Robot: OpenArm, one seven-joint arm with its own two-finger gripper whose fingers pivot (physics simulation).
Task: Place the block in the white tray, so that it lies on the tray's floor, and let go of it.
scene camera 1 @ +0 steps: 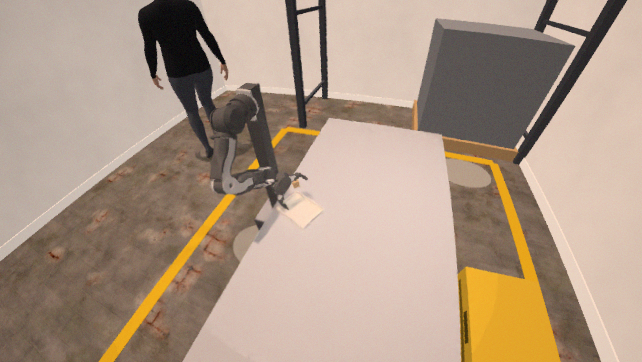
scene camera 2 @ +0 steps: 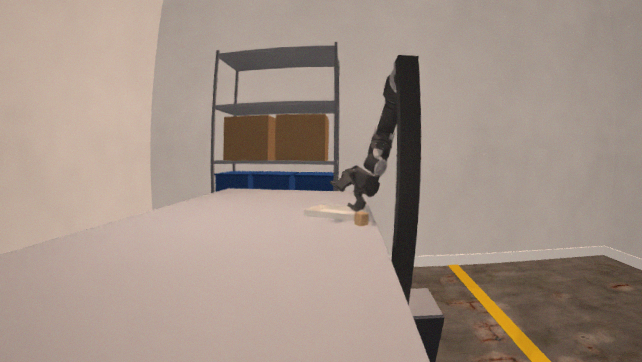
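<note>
The small tan block (scene camera 1: 296, 184) (scene camera 2: 361, 218) sits on the table outside the white tray, near the table edge by the robot. The shallow white tray (scene camera 1: 306, 216) (scene camera 2: 320, 213) lies on the table, turned at an angle to the table edge. In scene camera 2 the block overlaps the tray's near right end; whether they touch I cannot tell. My gripper (scene camera 1: 294, 191) (scene camera 2: 344, 195) is open, its fingers spread wide above the table. In scene camera 1 the block shows between the spread fingers, but in scene camera 2 it is lower, and they do not hold it.
The long pale table (scene camera 1: 370, 260) (scene camera 2: 225, 270) bears the tray and block. The arm's dark post (scene camera 1: 262, 137) (scene camera 2: 407, 165) stands at the table edge. A person (scene camera 1: 180, 45) stands behind the arm. A yellow cabinet (scene camera 1: 505, 315) stands at the table's other side.
</note>
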